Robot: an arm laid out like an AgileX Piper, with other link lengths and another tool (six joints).
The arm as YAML. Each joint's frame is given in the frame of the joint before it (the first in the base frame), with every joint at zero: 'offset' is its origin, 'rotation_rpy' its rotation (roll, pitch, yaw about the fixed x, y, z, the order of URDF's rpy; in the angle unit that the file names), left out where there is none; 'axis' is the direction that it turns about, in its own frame. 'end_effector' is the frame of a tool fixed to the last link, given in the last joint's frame.
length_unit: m
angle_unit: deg
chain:
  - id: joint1
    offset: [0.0, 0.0, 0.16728]
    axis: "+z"
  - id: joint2
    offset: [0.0, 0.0, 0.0]
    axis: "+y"
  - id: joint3
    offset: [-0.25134, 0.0, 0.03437]
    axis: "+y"
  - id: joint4
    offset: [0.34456, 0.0, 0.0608]
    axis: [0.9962, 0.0, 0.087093]
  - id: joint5
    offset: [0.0, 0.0, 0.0]
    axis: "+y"
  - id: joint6
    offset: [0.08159, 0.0, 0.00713]
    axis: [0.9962, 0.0, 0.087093]
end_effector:
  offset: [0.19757, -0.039, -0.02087]
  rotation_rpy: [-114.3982, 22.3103, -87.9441]
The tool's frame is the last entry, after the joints.
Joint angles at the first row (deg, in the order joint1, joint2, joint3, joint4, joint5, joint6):
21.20 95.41 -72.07 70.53 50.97 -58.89
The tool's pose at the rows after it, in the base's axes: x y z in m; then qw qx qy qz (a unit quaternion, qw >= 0):
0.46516 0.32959 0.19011 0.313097 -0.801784 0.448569 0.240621
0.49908 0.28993 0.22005 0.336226 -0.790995 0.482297 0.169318
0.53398 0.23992 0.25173 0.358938 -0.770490 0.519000 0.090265
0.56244 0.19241 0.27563 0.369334 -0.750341 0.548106 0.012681
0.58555 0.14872 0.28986 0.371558 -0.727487 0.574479 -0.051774
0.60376 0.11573 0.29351 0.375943 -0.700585 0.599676 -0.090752
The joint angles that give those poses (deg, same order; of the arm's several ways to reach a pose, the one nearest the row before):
19.77 91.29 -72.07 65.97 46.14 -57.72
17.43 87.76 -72.07 62.27 40.66 -56.62
14.56 84.78 -72.07 58.67 34.38 -55.99
12.41 83.18 -72.07 54.79 27.88 -56.00
10.57 82.97 -72.07 51.36 21.71 -55.83
9.21 84.01 -72.07 50.50 16.21 -55.83

